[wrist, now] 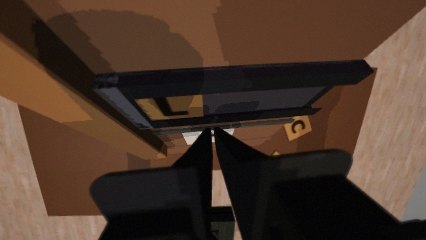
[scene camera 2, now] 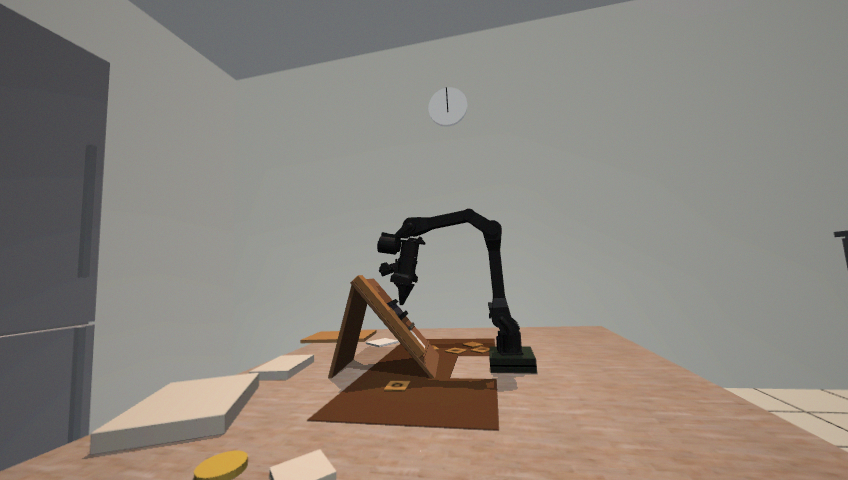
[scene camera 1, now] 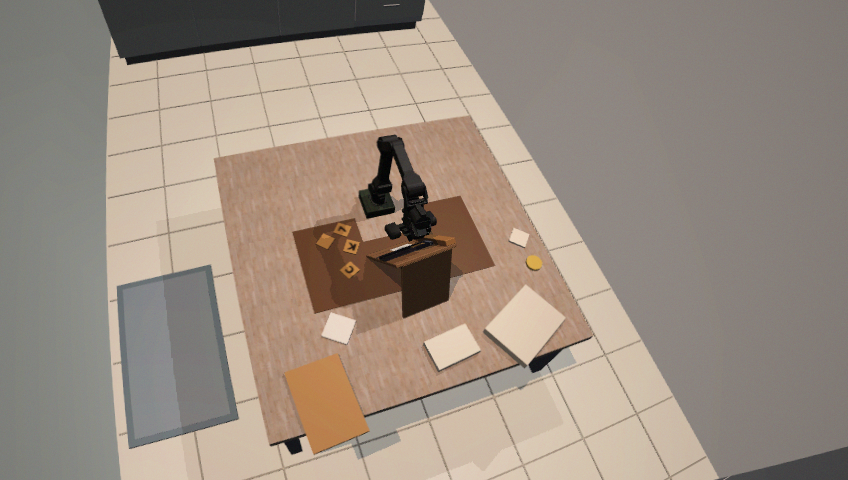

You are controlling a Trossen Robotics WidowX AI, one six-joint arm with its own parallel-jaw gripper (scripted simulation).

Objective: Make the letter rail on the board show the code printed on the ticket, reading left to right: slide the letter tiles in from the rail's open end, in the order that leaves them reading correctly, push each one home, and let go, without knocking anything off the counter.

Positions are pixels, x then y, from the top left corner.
Labels:
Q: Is my gripper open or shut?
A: Shut.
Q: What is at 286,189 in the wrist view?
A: My gripper.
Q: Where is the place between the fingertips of my gripper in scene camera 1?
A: At 410,240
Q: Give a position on a slanted wooden board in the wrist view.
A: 259,71

